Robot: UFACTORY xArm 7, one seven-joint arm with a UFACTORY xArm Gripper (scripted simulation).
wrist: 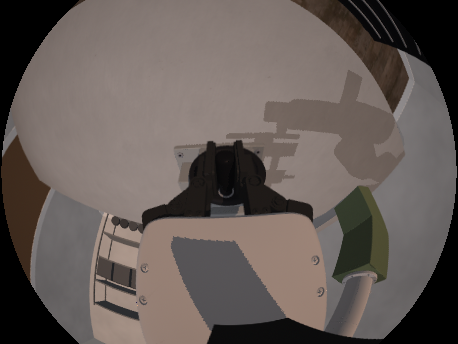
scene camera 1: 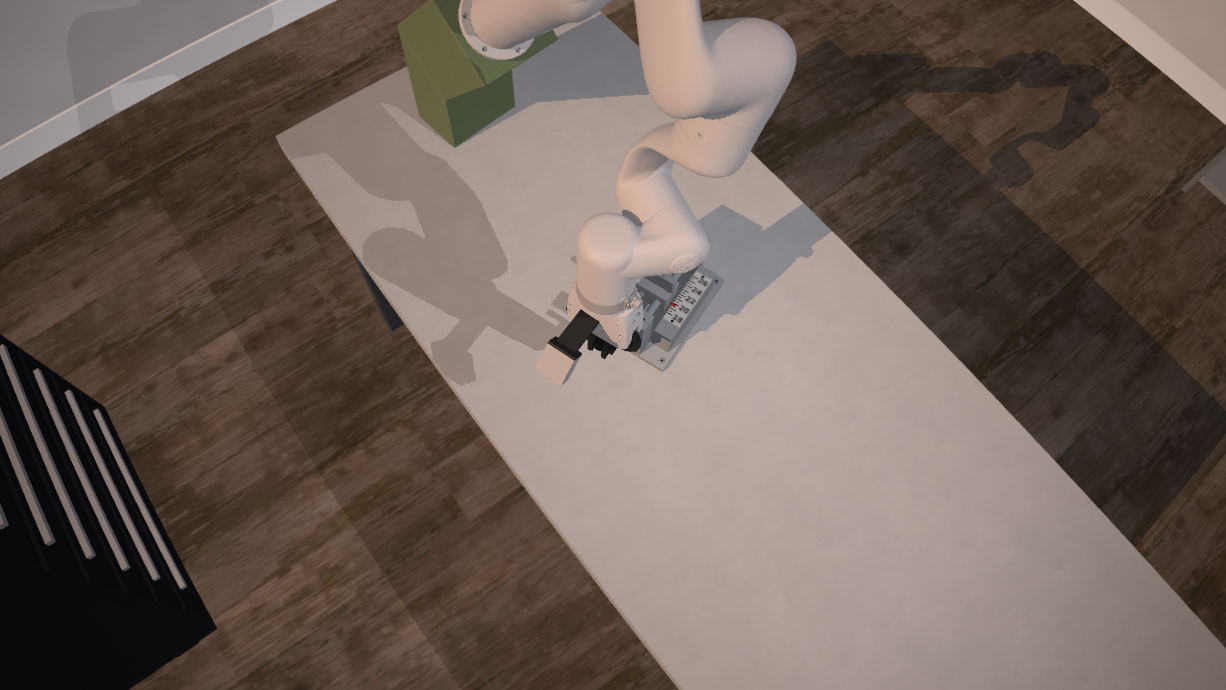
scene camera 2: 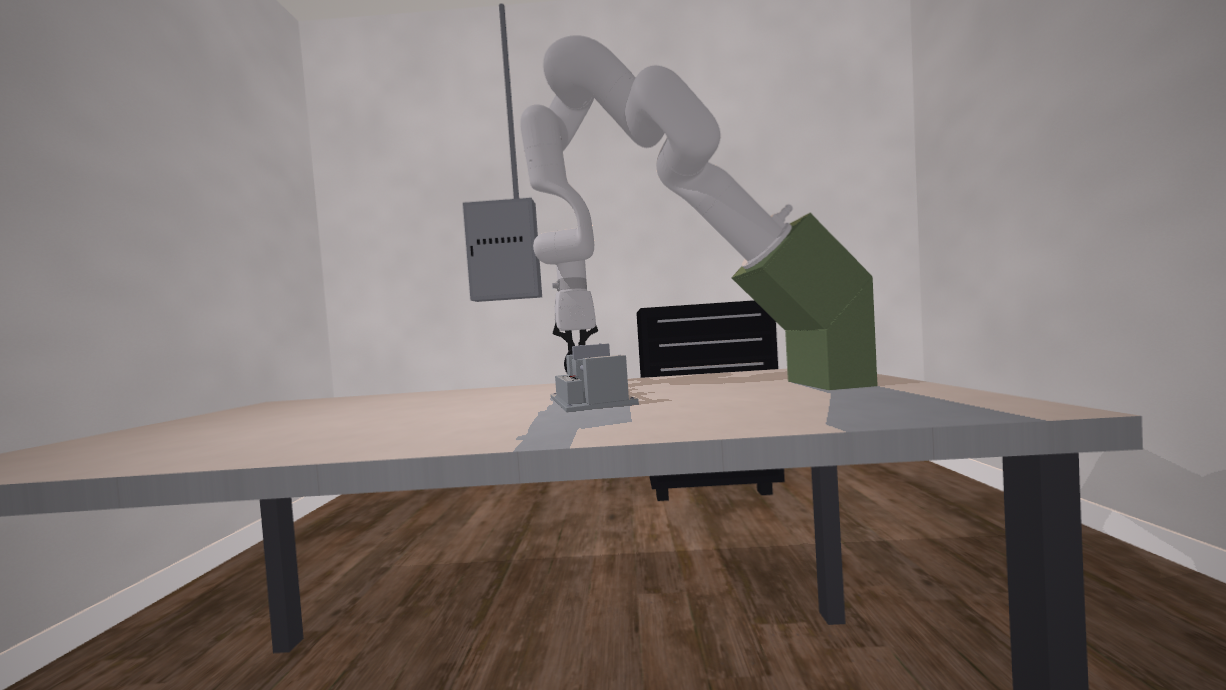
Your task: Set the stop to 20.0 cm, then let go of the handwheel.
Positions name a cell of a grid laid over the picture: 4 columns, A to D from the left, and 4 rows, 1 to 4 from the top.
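Note:
What I can see is my gripper (scene camera 1: B3), and my gripper is also there in the wrist view (wrist: B2) and in scene camera 2 (scene camera 2: B3).

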